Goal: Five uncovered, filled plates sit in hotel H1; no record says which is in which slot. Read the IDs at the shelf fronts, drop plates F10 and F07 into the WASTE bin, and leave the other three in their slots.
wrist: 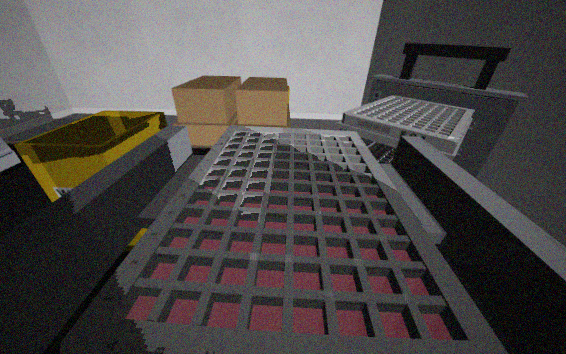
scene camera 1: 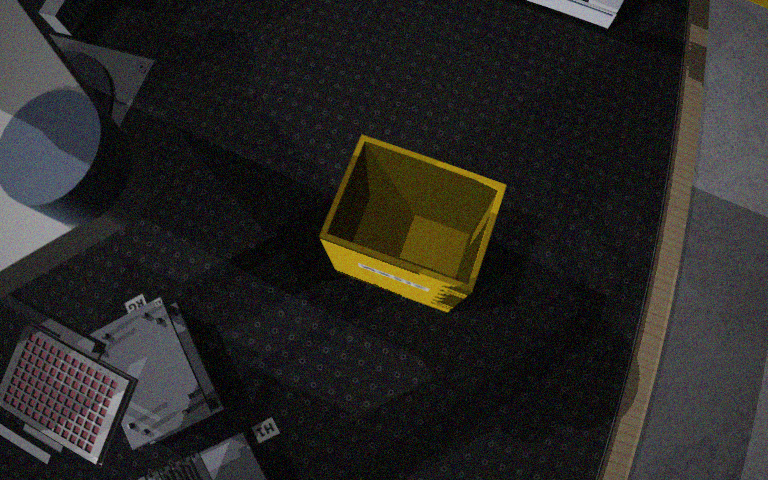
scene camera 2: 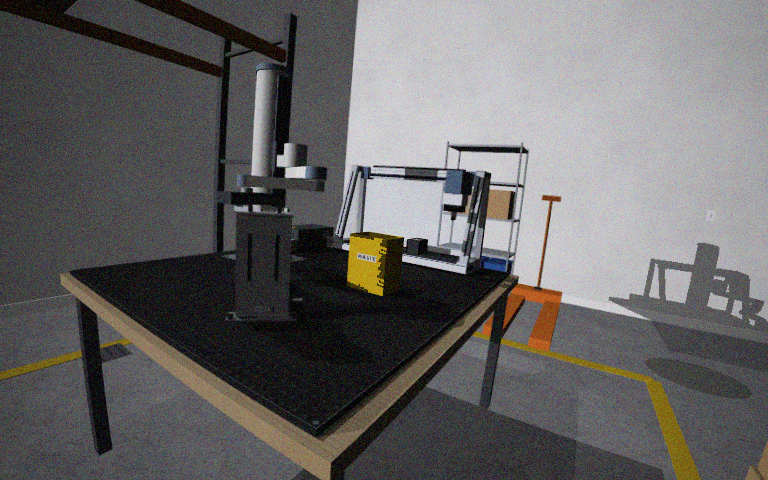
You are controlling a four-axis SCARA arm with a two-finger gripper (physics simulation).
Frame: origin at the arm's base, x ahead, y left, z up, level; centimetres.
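Where they show: gripper, fingertip midpoint: (wrist: pixel 291 150) (scene camera 1: pixel 76 403) (scene camera 2: pixel 275 211).
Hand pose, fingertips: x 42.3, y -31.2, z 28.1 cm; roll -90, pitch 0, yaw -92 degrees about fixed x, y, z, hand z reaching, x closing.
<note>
Things, the pixels of their top centre, and the offset from my fingertips. "*": a spot on its surface instead.
- uncovered plate at its top centre: (wrist: pixel 291 180) (scene camera 1: pixel 58 391) dx -2.4, dy +0.1, dz -0.2 cm
- pale plate at its top centre: (wrist: pixel 414 111) dx +9.8, dy -11.6, dz -0.3 cm
- yellow WASTE bin at its top centre: (scene camera 1: pixel 414 209) (wrist: pixel 102 125) (scene camera 2: pixel 377 235) dx +22.3, dy +28.6, dz -6.9 cm
- grey fixture at its top centre: (scene camera 1: pixel 141 373) dx -3.9, dy +1.2, dz -19.9 cm
- RG label at a spot on its surface: (scene camera 1: pixel 135 303) * dx -12.0, dy +8.7, dz -26.8 cm
- H1 label at a spot on its surface: (scene camera 1: pixel 265 429) * dx +12.4, dy -0.5, dz -26.9 cm
My gripper (scene camera 1: pixel 79 399) (wrist: pixel 291 150) is shut on an uncovered plate (scene camera 1: pixel 42 378) (wrist: pixel 295 247) with red-filled wells, held level up off the table. Its ID does not show. Hotel H1 (scene camera 1: pixel 240 452) (scene camera 2: pixel 263 254) (wrist: pixel 492 117) is a dark grey tower with a top handle; in the wrist view it stands ahead to the right. A pale plate (wrist: pixel 410 116) sits high in it, its ID unreadable; the lower slots are mostly hidden. The yellow WASTE bin (scene camera 1: pixel 345 260) (scene camera 2: pixel 365 274) (wrist: pixel 75 170) stands open-topped, ahead to the left in the wrist view and apart from the held plate. The bin floor seen in scene camera 1 is bare.
A grey fixture (scene camera 1: pixel 158 367) beside the RG label (scene camera 1: pixel 135 303) lies partly below the held plate. The H1 label (scene camera 1: pixel 265 429) lies by the hotel. A white gantry frame (scene camera 2: pixel 478 215) stands behind the bin. Cardboard boxes (wrist: pixel 207 105) show in the background.
</note>
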